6 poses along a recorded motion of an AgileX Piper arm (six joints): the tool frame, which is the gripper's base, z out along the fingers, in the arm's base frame.
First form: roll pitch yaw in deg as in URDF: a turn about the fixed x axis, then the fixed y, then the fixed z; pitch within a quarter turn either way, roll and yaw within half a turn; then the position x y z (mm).
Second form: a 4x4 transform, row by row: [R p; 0 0 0 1], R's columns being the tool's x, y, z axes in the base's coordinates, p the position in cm. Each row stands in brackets. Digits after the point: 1 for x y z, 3 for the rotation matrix.
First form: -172.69, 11.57, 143.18, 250, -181, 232
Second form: [[-0.784, 0.615, 0.083, 25.0], [0.587, 0.779, -0.221, -18.1], [-0.201, -0.125, -0.972, 23.2], [0, 0, 0, 1]]
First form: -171.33, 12.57, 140.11, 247, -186, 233
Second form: [[-0.749, 0.659, 0.068, 24.7], [0.626, 0.737, -0.254, -18.6], [-0.218, -0.147, -0.965, 23.3], [0, 0, 0, 1]]
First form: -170.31, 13.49, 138.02, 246, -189, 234
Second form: [[-0.723, 0.689, 0.058, 24.6], [0.650, 0.707, -0.279, -18.9], [-0.233, -0.164, -0.959, 23.4], [0, 0, 0, 1]]
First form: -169.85, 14.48, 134.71, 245, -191, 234
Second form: [[-0.681, 0.731, 0.048, 24.5], [0.688, 0.661, -0.299, -19.1], [-0.250, -0.171, -0.953, 23.4], [0, 0, 0, 1]]
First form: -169.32, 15.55, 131.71, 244, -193, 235
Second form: [[-0.641, 0.767, 0.037, 24.4], [0.719, 0.617, -0.320, -19.3], [-0.268, -0.179, -0.947, 23.5], [0, 0, 0, 1]]
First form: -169.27, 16.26, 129.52, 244, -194, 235
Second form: [[-0.611, 0.791, 0.031, 24.4], [0.741, 0.585, -0.331, -19.4], [-0.280, -0.179, -0.943, 23.5], [0, 0, 0, 1]]
